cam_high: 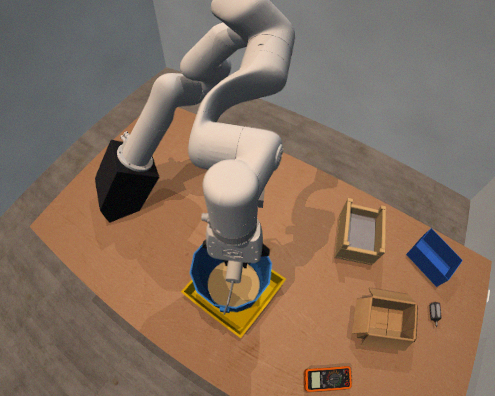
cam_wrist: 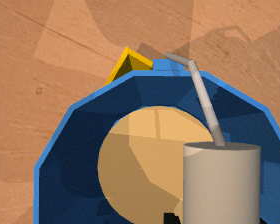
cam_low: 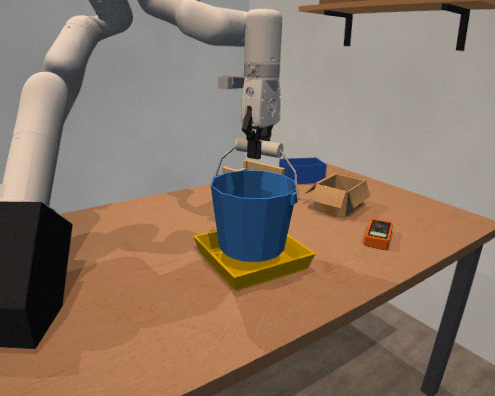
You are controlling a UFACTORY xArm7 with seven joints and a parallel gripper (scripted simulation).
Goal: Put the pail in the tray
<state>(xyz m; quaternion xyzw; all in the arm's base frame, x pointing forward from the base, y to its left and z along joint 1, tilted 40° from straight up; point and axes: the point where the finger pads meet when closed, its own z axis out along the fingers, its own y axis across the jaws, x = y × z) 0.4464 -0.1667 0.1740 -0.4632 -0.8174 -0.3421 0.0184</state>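
The blue pail is 10 cm below my hand, 1 cm to the right of it and 1 cm behind it. Also, from my hand: wooden crate 39 cm to the left, 23 cm below, 17 cm ahead; then orange multimeter 37 cm ahead, 26 cm below, 3 cm to the right; then yellow drip tray 27 cm below, 1 cm to the right, 1 cm behind.
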